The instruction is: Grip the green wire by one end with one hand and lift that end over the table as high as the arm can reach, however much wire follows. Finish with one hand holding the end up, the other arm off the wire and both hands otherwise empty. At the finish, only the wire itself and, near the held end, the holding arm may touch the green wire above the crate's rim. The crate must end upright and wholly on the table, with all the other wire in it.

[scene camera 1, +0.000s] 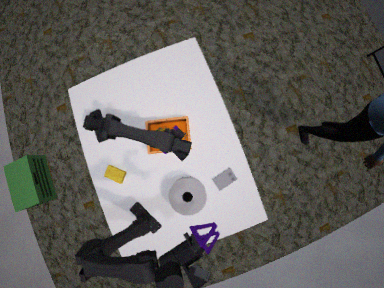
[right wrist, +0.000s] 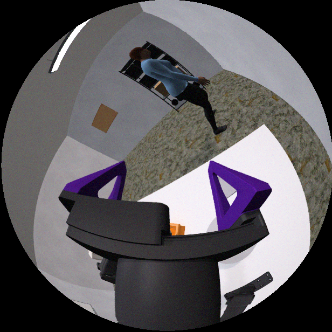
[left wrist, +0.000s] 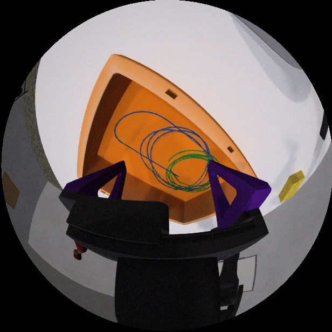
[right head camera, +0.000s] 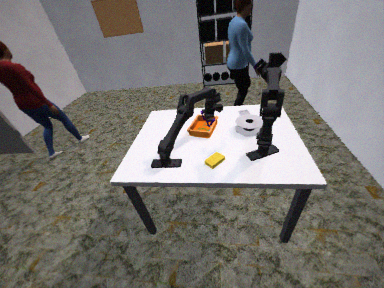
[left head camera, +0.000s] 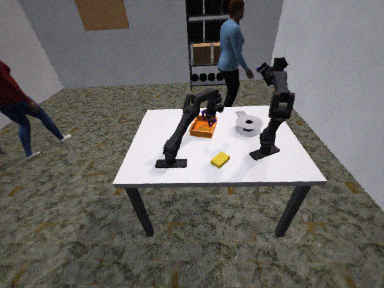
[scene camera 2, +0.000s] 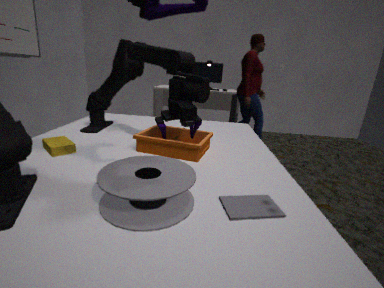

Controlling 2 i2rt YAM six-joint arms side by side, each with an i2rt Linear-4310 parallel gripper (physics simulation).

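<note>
The green wire lies coiled low in the orange crate, overlapping the looped blue wire. Its ends are hard to make out. The crate stands upright on the table. My left gripper is open and empty, pointing down with its fingertips about at the crate's rim. In the left wrist view one fingertip covers part of the coil's right side. My right gripper is open and empty, held high, well away from the crate.
A grey spool and a flat grey plate lie on the table. A yellow block lies between the arm bases. Two people stand away from the table.
</note>
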